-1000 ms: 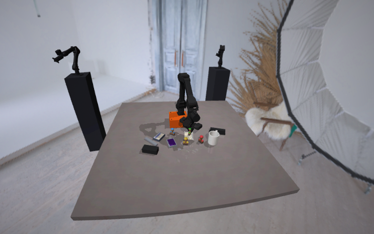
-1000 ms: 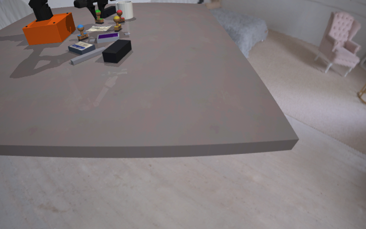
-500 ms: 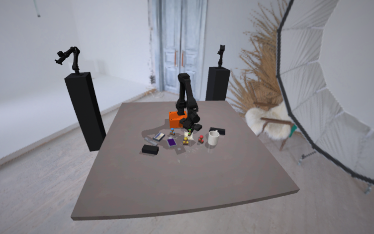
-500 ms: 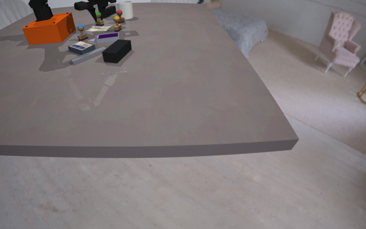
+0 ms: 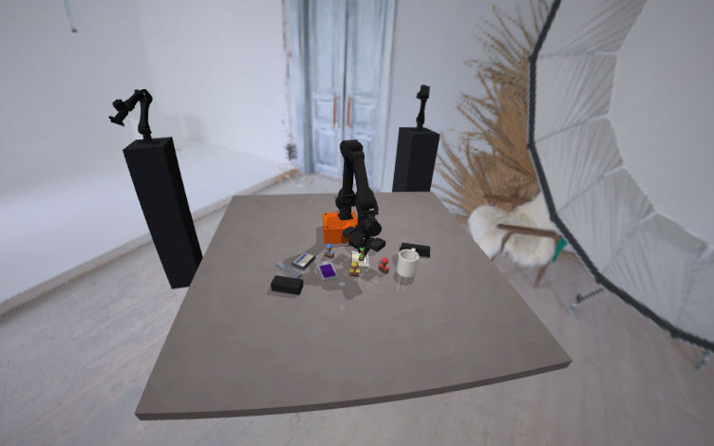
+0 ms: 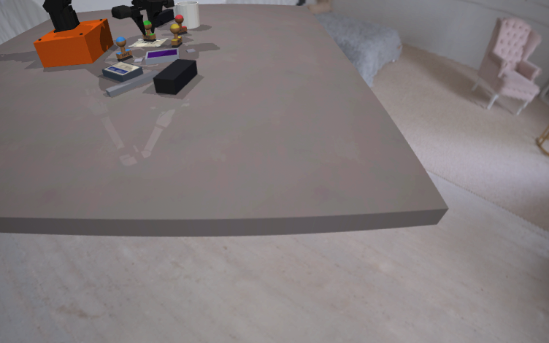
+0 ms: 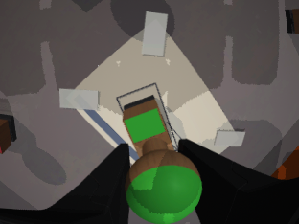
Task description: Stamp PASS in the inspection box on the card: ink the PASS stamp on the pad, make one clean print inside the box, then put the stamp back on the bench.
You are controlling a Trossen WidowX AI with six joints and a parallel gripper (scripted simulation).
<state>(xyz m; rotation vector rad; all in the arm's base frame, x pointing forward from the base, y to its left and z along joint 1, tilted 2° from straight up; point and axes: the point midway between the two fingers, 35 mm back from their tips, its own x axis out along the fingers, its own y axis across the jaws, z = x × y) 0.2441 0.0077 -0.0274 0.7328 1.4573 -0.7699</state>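
The green-knobbed stamp lies right at my gripper tip. The rest, counted from my gripper tip: yellow-knobbed stamp (90 mm ahead, 70 mm to the right, 10 mm below); white card (10 mm to the right, 30 mm below); red-knobbed stamp (100 mm ahead, 60 mm to the left, 10 mm below).
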